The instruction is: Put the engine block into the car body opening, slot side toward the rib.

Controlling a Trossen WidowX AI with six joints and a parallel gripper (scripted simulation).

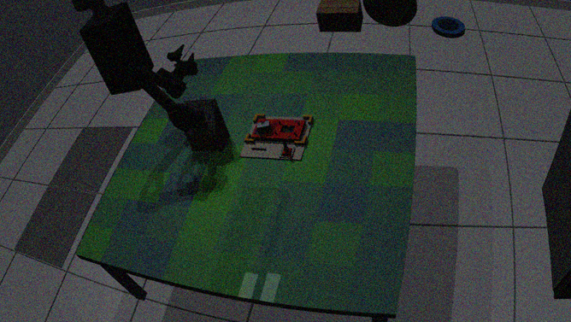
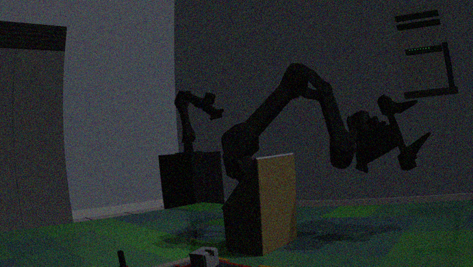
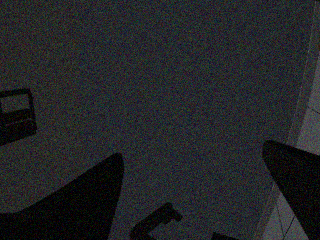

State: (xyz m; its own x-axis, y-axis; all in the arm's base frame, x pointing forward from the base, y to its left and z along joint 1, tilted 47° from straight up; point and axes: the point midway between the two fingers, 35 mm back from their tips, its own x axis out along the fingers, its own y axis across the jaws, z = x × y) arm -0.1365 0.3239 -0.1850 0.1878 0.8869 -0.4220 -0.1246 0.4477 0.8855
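My gripper tip is now 39 cm short of the engine block, 35 cm to the left of it and 21 cm above it. Also, from my gripper tip: pale plate (44 cm ahead, 35 cm to the right, 25 cm below).
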